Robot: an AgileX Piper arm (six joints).
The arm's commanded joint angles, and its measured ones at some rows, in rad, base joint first. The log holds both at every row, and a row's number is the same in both.
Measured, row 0:
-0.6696 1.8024 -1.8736 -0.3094 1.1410 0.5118
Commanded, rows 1 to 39:
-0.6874 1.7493 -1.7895 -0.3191 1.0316 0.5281
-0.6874 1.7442 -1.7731 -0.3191 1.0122 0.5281
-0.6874 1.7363 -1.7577 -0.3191 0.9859 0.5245
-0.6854 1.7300 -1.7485 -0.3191 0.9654 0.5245
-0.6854 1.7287 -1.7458 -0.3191 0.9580 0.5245
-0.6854 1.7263 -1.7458 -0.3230 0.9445 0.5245
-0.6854 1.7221 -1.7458 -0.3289 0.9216 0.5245
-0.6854 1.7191 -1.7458 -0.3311 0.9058 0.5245
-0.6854 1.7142 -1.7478 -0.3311 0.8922 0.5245
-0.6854 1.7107 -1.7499 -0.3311 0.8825 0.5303
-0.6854 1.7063 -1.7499 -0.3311 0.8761 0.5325
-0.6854 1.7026 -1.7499 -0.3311 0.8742 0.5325
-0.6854 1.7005 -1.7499 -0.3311 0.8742 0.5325
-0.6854 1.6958 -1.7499 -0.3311 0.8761 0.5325
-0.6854 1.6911 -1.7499 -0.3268 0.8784 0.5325
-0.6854 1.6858 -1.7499 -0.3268 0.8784 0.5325
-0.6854 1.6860 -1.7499 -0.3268 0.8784 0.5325
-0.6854 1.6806 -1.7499 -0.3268 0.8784 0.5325
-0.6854 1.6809 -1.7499 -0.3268 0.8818 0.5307
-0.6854 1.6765 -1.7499 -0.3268 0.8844 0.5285
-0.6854 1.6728 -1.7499 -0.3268 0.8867 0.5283
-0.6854 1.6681 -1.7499 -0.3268 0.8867 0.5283
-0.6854 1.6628 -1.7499 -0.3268 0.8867 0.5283
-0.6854 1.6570 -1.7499 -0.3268 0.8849 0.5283
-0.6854 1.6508 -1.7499 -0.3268 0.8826 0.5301
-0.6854 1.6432 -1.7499 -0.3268 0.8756 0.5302
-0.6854 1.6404 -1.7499 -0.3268 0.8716 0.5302
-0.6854 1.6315 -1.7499 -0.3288 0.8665 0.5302
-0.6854 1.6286 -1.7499 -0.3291 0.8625 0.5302
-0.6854 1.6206 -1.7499 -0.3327 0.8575 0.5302
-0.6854 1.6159 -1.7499 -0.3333 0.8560 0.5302
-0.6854 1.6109 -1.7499 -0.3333 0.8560 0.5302
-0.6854 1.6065 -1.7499 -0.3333 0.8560 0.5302
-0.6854 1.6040 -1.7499 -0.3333 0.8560 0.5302
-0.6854 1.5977 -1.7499 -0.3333 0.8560 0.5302
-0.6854 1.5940 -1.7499 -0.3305 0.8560 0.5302
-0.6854 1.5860 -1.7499 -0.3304 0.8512 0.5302
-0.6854 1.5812 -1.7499 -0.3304 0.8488 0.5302
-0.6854 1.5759 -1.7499 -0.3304 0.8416 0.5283
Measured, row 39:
-0.6835 1.6006 -1.7534 -0.3244 0.8651 0.5300
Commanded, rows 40 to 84:
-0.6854 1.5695 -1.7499 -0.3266 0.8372 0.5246
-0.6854 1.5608 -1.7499 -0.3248 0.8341 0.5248
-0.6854 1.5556 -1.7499 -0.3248 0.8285 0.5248
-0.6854 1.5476 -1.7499 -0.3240 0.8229 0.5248
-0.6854 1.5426 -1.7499 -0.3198 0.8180 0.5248
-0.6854 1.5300 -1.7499 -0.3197 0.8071 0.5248
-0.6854 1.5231 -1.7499 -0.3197 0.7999 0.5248
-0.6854 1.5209 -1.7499 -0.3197 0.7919 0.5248
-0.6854 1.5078 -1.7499 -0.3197 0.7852 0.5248
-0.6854 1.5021 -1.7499 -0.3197 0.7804 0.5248
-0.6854 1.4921 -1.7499 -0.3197 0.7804 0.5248
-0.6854 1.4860 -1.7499 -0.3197 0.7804 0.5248
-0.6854 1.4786 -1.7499 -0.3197 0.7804 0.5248
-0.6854 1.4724 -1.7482 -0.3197 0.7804 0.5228
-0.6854 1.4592 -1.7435 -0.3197 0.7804 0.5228
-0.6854 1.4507 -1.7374 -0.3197 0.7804 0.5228
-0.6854 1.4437 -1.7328 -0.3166 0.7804 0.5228
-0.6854 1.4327 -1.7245 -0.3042 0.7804 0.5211
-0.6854 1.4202 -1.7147 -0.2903 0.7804 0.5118
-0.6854 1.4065 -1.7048 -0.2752 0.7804 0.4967
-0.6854 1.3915 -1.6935 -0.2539 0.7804 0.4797
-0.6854 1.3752 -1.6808 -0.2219 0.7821 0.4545
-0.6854 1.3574 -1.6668 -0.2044 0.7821 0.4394
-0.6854 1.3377 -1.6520 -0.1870 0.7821 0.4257
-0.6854 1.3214 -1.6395 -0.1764 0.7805 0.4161
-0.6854 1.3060 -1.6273 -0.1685 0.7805 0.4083
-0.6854 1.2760 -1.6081 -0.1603 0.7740 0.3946
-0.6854 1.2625 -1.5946 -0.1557 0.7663 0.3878
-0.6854 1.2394 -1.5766 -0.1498 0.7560 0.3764
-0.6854 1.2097 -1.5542 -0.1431 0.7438 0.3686
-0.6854 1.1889 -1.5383 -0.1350 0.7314 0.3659
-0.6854 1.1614 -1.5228 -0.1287 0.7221 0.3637
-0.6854 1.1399 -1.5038 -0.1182 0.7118 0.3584
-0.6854 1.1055 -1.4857 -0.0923 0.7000 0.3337
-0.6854 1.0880 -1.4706 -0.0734 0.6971 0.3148
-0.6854 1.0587 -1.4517 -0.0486 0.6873 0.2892
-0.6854 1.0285 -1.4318 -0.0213 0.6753 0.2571
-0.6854 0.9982 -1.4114 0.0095 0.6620 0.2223
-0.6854 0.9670 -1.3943 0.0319 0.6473 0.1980
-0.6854 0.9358 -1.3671 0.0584 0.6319 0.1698
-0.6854 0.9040 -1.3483 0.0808 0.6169 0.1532
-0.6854 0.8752 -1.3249 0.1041 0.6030 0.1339
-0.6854 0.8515 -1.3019 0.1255 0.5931 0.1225
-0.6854 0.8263 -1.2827 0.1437 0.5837 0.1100
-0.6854 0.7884 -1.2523 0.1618 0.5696 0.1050
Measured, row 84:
-0.6835 0.8648 -1.3114 0.1058 0.6136 0.1496
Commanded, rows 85 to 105:
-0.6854 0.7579 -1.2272 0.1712 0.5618 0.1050
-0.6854 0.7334 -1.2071 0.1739 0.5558 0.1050
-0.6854 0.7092 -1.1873 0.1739 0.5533 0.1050
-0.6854 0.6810 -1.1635 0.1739 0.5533 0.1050
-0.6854 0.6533 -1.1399 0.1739 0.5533 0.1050
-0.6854 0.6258 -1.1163 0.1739 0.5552 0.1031
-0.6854 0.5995 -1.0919 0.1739 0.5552 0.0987
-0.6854 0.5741 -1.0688 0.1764 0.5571 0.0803
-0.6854 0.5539 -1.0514 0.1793 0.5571 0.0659
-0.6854 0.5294 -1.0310 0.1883 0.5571 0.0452
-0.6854 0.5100 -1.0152 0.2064 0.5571 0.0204
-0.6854 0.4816 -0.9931 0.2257 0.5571 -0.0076
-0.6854 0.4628 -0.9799 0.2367 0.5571 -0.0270
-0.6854 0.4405 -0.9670 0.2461 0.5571 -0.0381
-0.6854 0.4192 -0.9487 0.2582 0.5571 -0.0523
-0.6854 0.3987 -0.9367 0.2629 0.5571 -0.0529
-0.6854 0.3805 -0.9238 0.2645 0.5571 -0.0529
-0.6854 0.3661 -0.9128 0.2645 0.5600 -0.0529
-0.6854 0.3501 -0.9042 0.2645 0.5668 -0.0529
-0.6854 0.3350 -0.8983 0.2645 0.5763 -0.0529
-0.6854 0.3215 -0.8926 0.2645 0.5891 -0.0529
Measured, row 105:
-0.6835 0.3543 -0.9123 0.2598 0.5745 -0.0385
